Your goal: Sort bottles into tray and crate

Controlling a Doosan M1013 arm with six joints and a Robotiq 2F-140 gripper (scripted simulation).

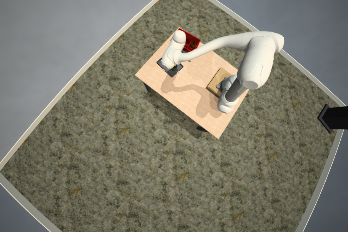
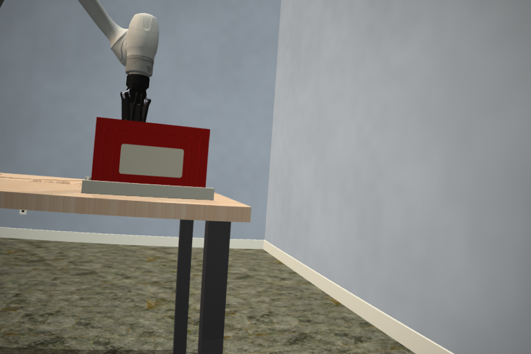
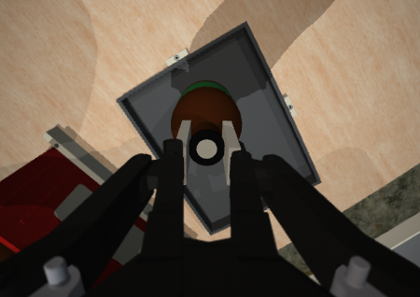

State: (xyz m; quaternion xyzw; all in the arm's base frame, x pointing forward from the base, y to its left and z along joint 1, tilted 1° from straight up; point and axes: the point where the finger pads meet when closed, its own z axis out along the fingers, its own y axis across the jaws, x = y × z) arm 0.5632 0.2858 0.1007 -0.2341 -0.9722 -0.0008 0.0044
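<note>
Right now my hand is 110 mm short of the red crate, 260 mm to the left of it and 80 mm above it. Round my hand: dark grey tray: 60 mm ahead, 150 mm below.
</note>
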